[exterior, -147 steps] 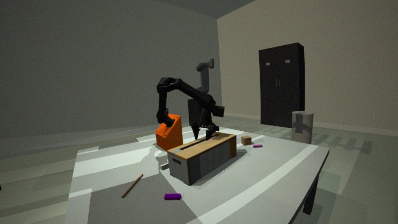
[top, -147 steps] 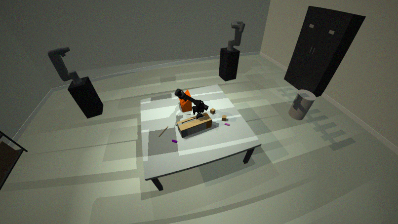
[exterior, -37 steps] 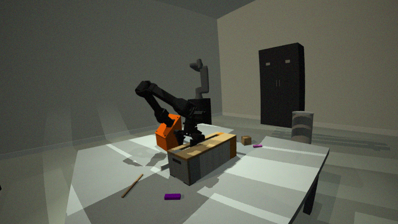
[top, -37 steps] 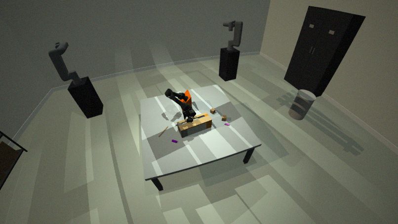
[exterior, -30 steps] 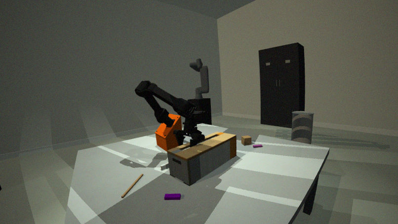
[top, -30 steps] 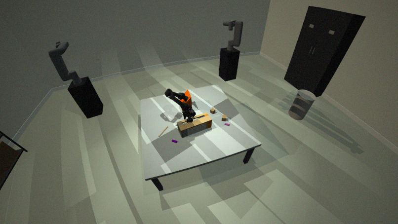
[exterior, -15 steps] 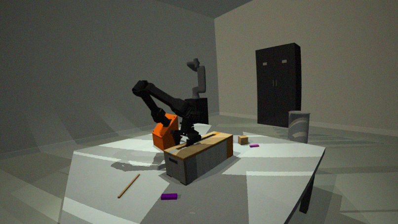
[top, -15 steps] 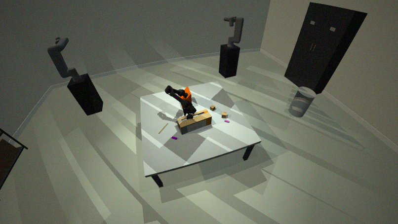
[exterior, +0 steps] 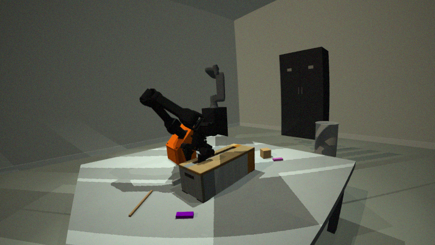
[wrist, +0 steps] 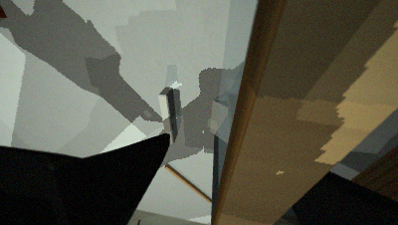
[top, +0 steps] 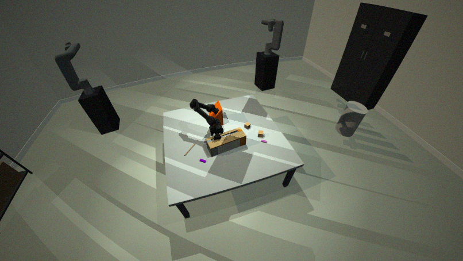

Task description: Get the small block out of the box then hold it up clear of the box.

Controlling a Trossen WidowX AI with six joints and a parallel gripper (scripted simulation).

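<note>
My gripper tip is now 50 mm short of the tan block and 20 mm to the left of it. Also, from my gripper tip: thin wooden stick (30 mm behind, 250 mm to the right, 90 mm below); then box (30 mm ahead, 110 mm to the left, 30 mm below); then brown cube (90 mm ahead, 510 mm to the left, 60 mm below).
</note>
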